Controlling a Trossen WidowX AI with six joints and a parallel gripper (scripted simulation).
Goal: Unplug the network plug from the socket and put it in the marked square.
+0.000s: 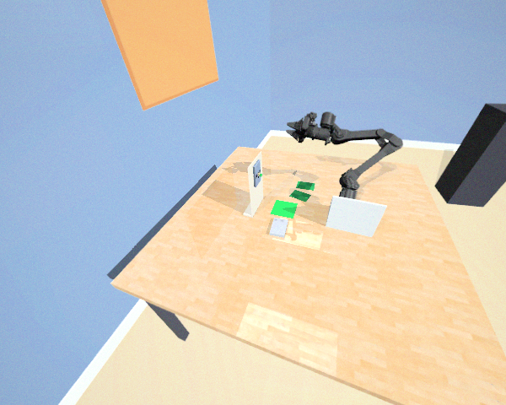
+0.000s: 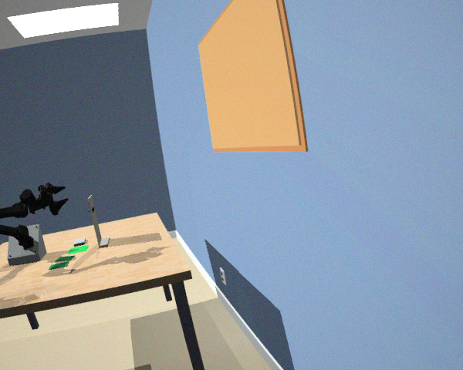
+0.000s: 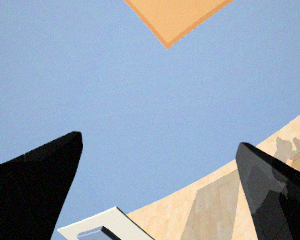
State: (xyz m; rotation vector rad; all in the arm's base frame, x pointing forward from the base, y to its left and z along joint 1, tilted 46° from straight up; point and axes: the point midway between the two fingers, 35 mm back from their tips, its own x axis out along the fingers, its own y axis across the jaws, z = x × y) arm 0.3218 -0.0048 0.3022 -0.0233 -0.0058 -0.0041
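Now: gripper tip 10 cm short of the green network plug, 22 cm to the right of it and 15 cm above it. Round my gripper tip: cream panel 12 cm ahead, 22 cm to the left, 23 cm below; grey block 2 cm behind, 35 cm to the left, 35 cm below.
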